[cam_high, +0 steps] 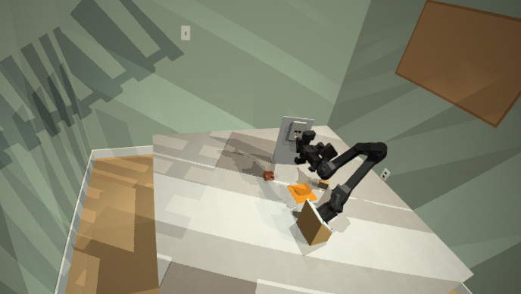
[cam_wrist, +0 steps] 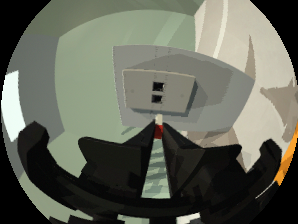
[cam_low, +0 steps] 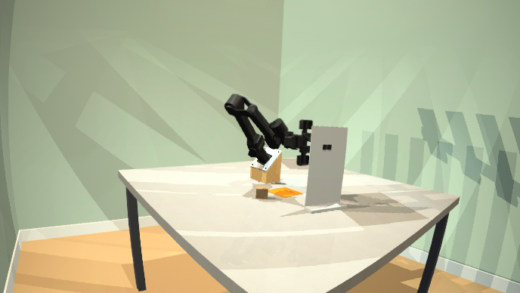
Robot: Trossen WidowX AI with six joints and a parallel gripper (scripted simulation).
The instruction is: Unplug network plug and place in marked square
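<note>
Right now the orange marked square is 230 mm below my gripper tip, 160 mm behind it and 30 mm to the right of it. Also, from my gripper tip: grey upright panel: 90 mm below, 70 mm ahead, 20 mm to the right; then red network plug: right at my gripper tip.
</note>
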